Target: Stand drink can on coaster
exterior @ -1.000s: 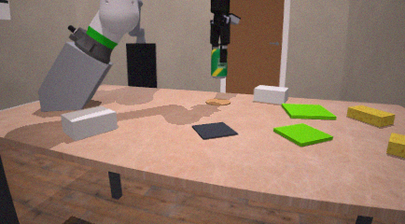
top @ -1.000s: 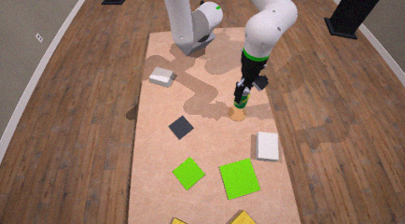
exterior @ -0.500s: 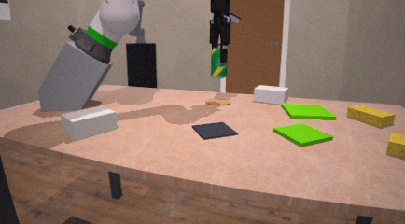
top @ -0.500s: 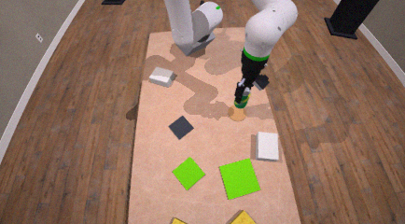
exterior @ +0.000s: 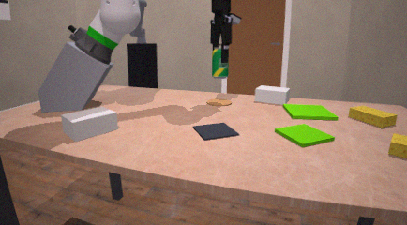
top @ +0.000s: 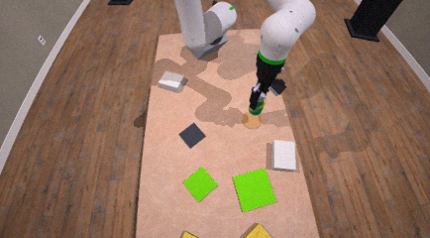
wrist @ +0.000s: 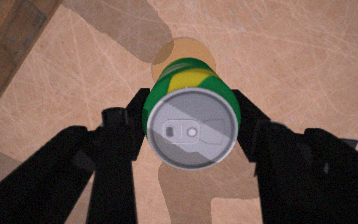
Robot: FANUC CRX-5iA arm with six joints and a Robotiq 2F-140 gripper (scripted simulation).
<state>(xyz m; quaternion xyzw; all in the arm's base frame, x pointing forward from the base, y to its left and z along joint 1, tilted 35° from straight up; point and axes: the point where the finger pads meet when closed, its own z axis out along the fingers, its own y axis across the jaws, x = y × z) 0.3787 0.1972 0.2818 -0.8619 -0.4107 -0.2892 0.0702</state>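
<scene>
The round cork coaster is 200 mm below my hand. Also, from my hand: dark square coaster: 290 mm to the right, 200 mm below, 140 mm ahead; then yellow drink can: 30 mm below.
</scene>
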